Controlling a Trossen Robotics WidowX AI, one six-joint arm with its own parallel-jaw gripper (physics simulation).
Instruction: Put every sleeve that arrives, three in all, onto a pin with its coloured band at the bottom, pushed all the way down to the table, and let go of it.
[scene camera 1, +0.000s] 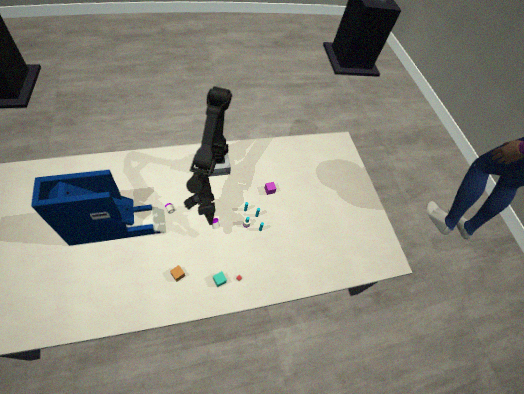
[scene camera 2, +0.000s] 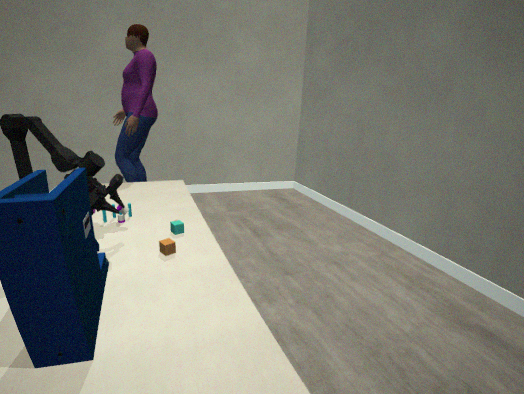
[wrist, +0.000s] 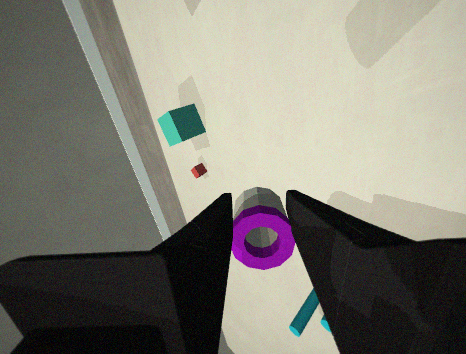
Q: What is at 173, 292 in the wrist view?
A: My gripper.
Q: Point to a teal cube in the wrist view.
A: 178, 125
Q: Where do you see my gripper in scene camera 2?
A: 121, 210
